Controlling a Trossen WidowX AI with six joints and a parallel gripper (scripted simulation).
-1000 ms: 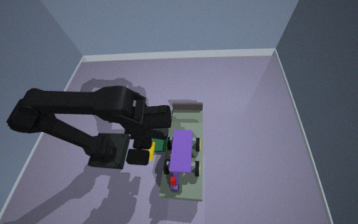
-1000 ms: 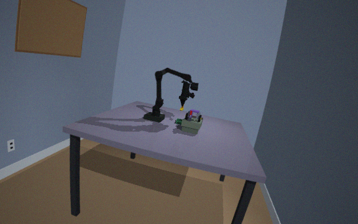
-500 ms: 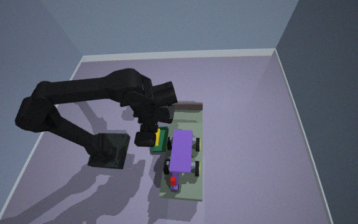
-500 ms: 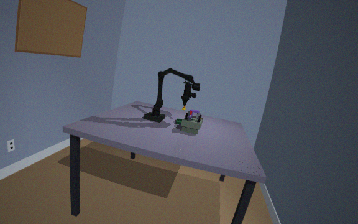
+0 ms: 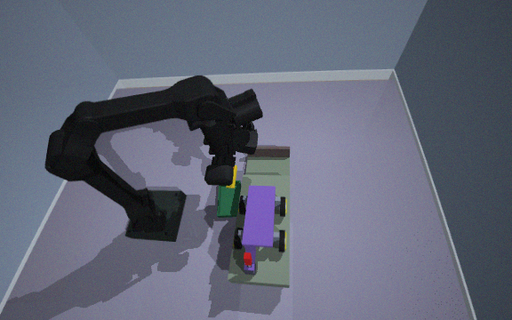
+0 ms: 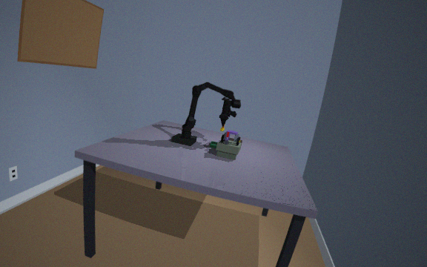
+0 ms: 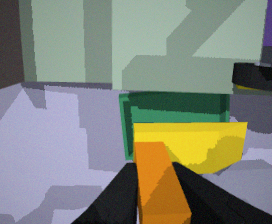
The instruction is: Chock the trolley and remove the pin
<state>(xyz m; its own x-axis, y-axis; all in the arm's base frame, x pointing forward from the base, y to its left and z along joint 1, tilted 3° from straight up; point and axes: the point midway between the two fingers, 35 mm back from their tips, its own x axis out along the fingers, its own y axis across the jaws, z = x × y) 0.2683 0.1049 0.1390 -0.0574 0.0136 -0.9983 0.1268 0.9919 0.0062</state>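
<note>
Now: gripper tip 4 cm short of the red-headed stop pin, 25 cm to the left of it and 3 cm above it. Also, from my gripper tip: purple trolley: 7 cm ahead, 15 cm to the right, 4 cm below; then green tray: 3 cm behind, 4 cm to the right, 17 cm below; then pale green ramp: 7 cm ahead, 14 cm to the right, 11 cm below.
</note>
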